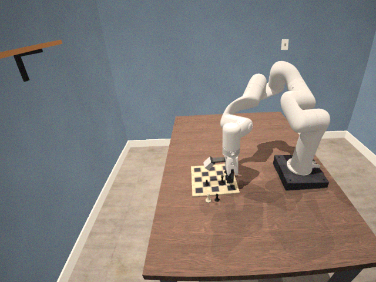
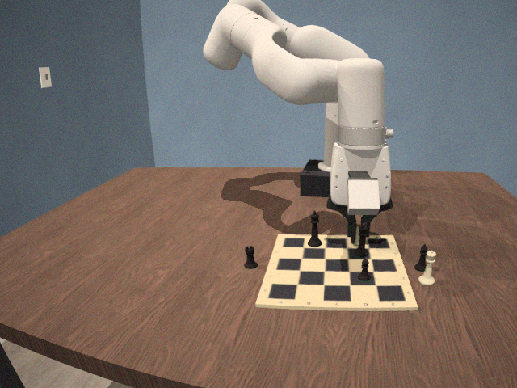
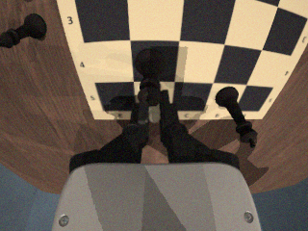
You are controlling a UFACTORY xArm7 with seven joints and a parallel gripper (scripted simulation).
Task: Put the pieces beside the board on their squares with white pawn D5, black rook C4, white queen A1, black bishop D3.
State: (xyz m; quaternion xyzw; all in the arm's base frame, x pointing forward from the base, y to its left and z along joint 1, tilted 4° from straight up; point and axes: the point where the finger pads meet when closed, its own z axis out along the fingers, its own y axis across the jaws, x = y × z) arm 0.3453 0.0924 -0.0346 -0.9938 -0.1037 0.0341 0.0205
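The white pawn lies 1 cm below my hand. Also, from my hand: white queen: 12 cm to the left, 9 cm ahead, 1 cm below; black pawn: 11 cm ahead, 3 cm to the left, 1 cm below; chessboard: 8 cm ahead, 3 cm below, 2 cm to the right.
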